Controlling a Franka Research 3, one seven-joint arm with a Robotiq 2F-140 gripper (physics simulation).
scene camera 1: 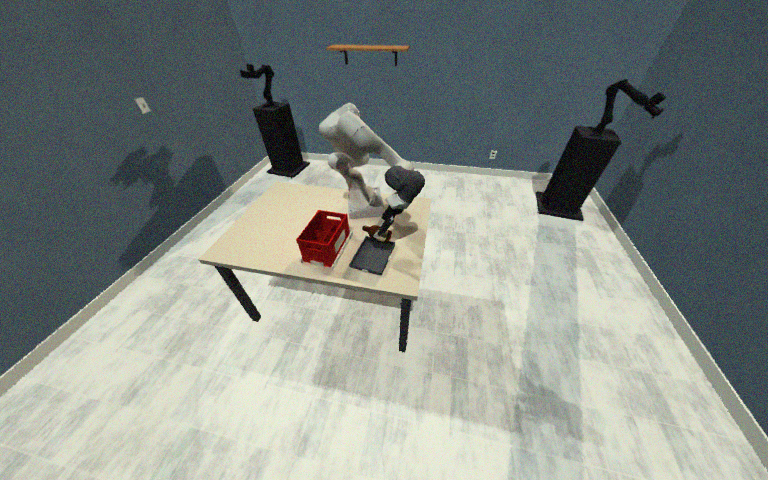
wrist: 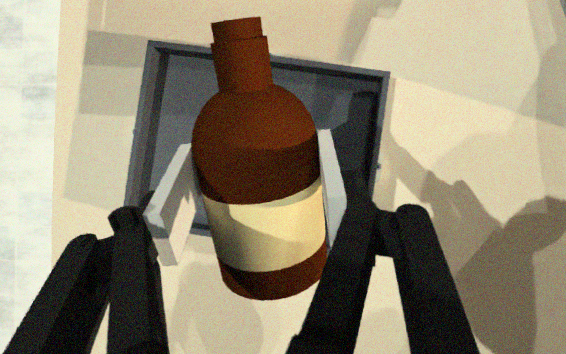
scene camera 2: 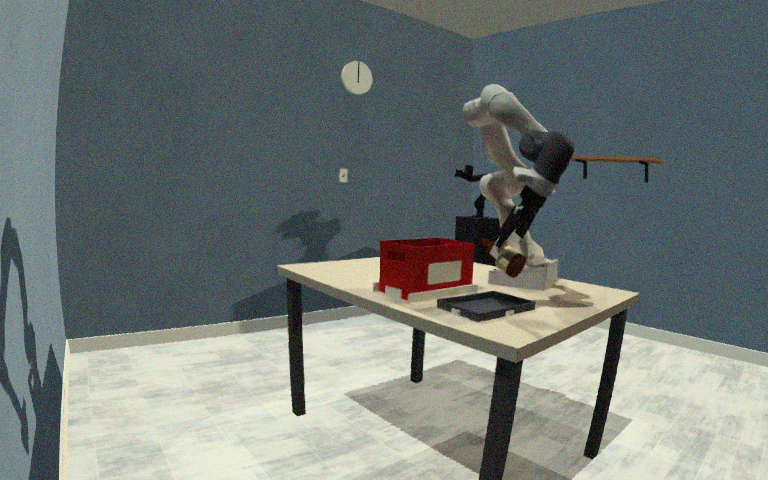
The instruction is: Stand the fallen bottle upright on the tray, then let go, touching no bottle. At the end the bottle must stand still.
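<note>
The brown bottle [scene camera 1: 371,229] [scene camera 2: 512,263] [wrist: 257,120] with a cream label is off the tray and in the air, tilted well away from upright. In scene camera 2 its neck points up and to the left, and its base is lower at the right. My gripper [scene camera 1: 382,232] [scene camera 2: 502,251] [wrist: 257,159] is shut on the bottle's body, one pale pad on each side. The black tray [scene camera 1: 370,258] [scene camera 2: 492,314] [wrist: 145,125] lies on the table, and the bottle is held above and near its robot-side edge. The bottle partly hides the tray in the wrist view.
A red crate [scene camera 1: 314,251] [scene camera 2: 402,266] stands on the table beside the tray, with low white strips at its foot. The robot's white base [scene camera 2: 518,277] stands behind the tray. Two black pedestals [scene camera 1: 280,138] [scene camera 1: 580,166] with small arms stand away from the table.
</note>
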